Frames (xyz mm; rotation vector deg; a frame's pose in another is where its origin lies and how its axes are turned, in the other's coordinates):
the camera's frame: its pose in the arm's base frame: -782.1 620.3 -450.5 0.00 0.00 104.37
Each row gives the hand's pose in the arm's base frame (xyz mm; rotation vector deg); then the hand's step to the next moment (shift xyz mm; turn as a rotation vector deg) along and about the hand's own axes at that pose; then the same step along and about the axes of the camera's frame.
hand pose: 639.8 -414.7 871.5 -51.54 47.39 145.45
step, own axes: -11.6 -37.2 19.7 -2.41 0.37 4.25
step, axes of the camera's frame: 34.5 -26.4 4.7 2.10 -0.18 4.42
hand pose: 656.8 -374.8 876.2 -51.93 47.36 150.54
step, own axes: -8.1 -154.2 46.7 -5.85 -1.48 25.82
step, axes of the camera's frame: 136.3 -80.3 -31.6 17.40 3.30 19.74
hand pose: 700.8 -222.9 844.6 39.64 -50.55 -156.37
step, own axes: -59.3 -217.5 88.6 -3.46 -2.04 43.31
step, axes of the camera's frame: 230.7 -59.8 -43.5 28.27 11.47 31.00
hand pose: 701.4 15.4 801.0 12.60 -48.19 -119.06
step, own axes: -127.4 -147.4 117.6 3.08 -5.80 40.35
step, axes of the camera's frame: 225.9 14.3 -23.1 24.72 17.75 27.30
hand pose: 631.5 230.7 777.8 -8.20 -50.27 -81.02
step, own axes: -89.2 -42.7 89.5 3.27 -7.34 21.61
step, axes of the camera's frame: 127.1 39.3 -9.3 12.13 13.84 13.89
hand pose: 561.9 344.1 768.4 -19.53 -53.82 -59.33
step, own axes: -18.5 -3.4 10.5 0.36 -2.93 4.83
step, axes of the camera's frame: 18.1 7.2 -9.2 2.58 4.32 2.59
